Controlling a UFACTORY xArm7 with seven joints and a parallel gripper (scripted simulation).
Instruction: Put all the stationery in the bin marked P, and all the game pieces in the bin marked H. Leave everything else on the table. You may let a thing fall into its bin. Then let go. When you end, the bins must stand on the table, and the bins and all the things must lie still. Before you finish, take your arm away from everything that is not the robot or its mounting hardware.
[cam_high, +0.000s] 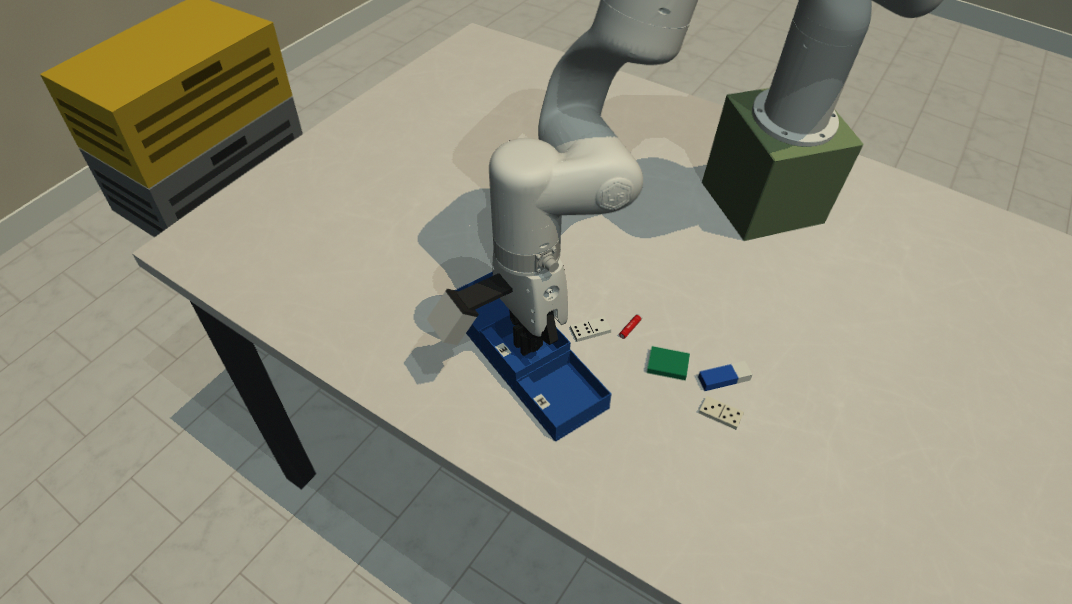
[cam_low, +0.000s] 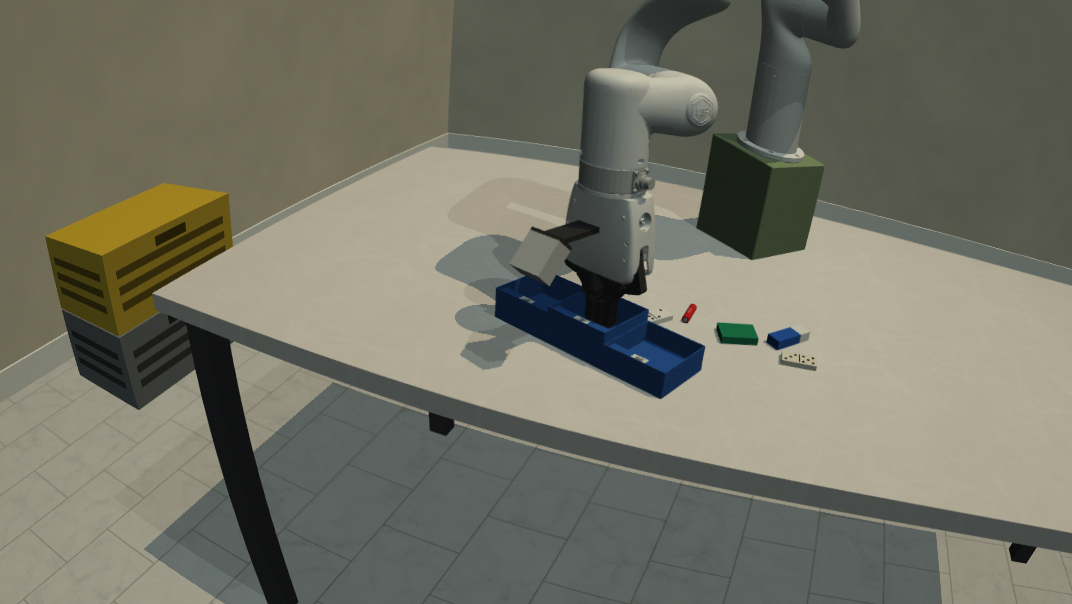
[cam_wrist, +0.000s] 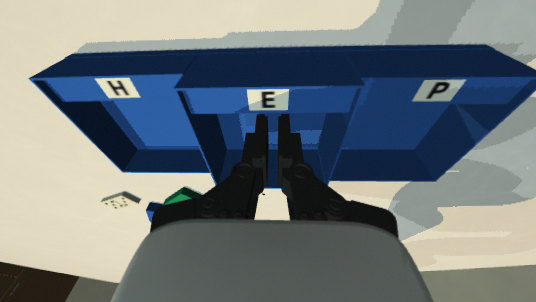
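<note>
My hand is 10 mm short of the blue three-part bin and 20 mm above it. From my hand the other things lie so: blue-and-white eraser: 100 mm behind, 240 mm to the left, 30 mm below; red cylinder: 110 mm behind, 100 mm to the left, 30 mm below; green block: 80 mm behind, 170 mm to the left, 30 mm below.
</note>
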